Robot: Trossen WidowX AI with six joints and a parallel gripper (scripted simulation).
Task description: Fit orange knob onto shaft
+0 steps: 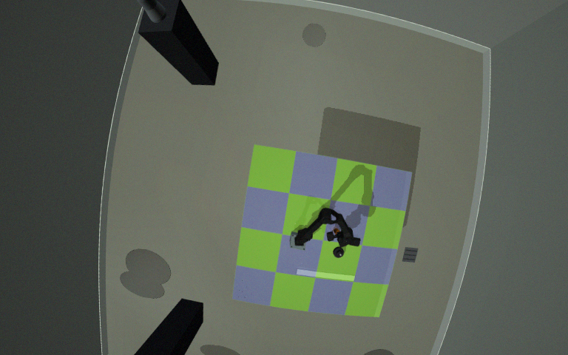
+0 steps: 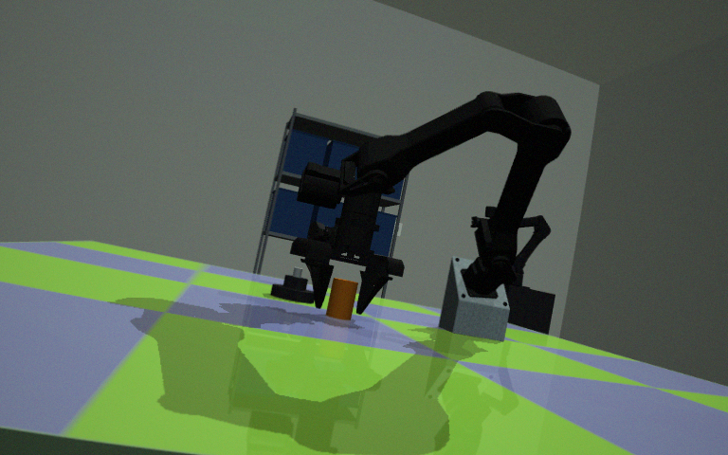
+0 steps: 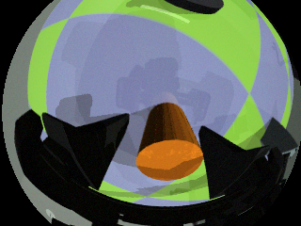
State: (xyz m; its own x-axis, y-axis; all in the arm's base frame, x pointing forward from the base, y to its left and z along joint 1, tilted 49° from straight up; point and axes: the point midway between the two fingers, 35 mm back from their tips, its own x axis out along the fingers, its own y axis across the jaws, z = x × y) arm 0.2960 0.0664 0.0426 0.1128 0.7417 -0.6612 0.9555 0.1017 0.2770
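The black round pedestal lies 40 mm ahead of my gripper tip, 170 mm to the right of it and 20 mm above it. From my gripper tip the other things lie so: orange knob: 30 mm above.
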